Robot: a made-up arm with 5 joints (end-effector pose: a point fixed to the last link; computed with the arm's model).
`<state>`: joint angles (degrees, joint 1 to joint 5).
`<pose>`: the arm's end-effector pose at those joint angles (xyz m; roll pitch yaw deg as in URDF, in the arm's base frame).
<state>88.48 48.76 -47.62 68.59 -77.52</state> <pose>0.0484 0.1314 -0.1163 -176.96 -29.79 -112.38</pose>
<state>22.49 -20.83 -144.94 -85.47 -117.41</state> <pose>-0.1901 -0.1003 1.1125 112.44 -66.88 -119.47</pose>
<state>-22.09 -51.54 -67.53 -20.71 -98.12</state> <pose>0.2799 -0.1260 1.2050 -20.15 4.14 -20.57</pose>
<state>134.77 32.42 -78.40 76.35 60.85</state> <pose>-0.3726 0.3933 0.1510 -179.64 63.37 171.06</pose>
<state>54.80 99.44 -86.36 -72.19 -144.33</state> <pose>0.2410 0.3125 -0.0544 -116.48 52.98 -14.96</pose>
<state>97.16 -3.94 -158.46 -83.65 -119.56</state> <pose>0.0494 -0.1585 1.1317 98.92 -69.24 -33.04</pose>
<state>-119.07 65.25 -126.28 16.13 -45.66</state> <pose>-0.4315 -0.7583 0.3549 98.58 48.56 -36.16</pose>
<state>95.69 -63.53 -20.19 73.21 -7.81</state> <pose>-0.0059 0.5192 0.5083 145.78 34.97 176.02</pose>
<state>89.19 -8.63 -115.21 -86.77 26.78</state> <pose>0.0375 0.1893 1.1551 -46.35 -15.08 -132.93</pose>
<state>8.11 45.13 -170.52 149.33 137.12</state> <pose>0.5376 0.0918 0.7763 129.41 45.73 -68.44</pose>
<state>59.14 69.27 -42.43 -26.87 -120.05</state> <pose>0.1233 0.1521 -0.1597 158.65 36.09 -100.80</pose>
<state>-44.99 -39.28 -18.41 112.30 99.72</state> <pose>0.2647 -0.2250 0.2882 72.05 74.01 -143.16</pose>
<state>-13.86 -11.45 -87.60 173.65 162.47</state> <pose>0.3631 -0.0677 0.6951 76.98 14.98 -137.80</pose>
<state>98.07 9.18 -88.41 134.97 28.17</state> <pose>-0.0347 0.4844 0.4998 -124.74 48.09 -154.03</pose>
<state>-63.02 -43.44 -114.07 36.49 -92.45</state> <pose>0.0382 -0.0781 1.3694 -14.37 22.55 -56.42</pose>
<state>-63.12 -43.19 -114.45 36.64 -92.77</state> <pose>0.0379 -0.0776 1.3700 -14.66 22.60 -56.80</pose>
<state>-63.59 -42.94 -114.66 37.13 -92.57</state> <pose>0.0386 -0.0804 1.3696 -14.41 23.11 -57.07</pose>
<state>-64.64 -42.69 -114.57 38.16 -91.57</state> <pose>0.0406 -0.0888 1.3672 -13.29 24.36 -57.17</pose>
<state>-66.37 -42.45 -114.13 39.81 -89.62</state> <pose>0.0436 -0.1036 1.3622 -11.03 26.41 -57.02</pose>
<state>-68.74 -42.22 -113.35 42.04 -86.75</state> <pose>0.0462 -0.1247 1.3543 -7.46 29.11 -56.50</pose>
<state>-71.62 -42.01 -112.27 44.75 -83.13</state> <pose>0.0472 -0.1507 1.3431 -2.52 32.16 -55.54</pose>
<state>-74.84 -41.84 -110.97 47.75 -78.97</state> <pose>0.0450 -0.1793 1.3289 3.70 35.15 -54.07</pose>
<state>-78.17 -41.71 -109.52 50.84 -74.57</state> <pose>0.0395 -0.2085 1.3122 10.90 37.73 -52.14</pose>
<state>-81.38 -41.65 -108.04 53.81 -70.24</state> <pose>0.0309 -0.2352 1.2944 18.50 39.63 -49.99</pose>
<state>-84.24 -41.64 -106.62 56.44 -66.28</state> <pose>0.0207 -0.2580 1.2769 25.76 40.80 -47.89</pose>
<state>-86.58 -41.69 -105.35 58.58 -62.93</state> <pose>0.0108 -0.2758 1.2615 32.01 41.35 -46.11</pose>
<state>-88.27 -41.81 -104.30 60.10 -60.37</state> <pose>0.0027 -0.2881 1.2495 36.73 41.46 -44.80</pose>
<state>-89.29 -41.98 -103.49 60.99 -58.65</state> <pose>-0.0025 -0.2957 1.2414 39.79 41.36 -43.94</pose>
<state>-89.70 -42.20 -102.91 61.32 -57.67</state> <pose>-0.0047 -0.2992 1.2372 41.35 41.14 -43.42</pose>
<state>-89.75 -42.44 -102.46 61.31 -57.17</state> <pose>-0.0050 -0.3007 1.2352 42.00 40.91 -43.10</pose>
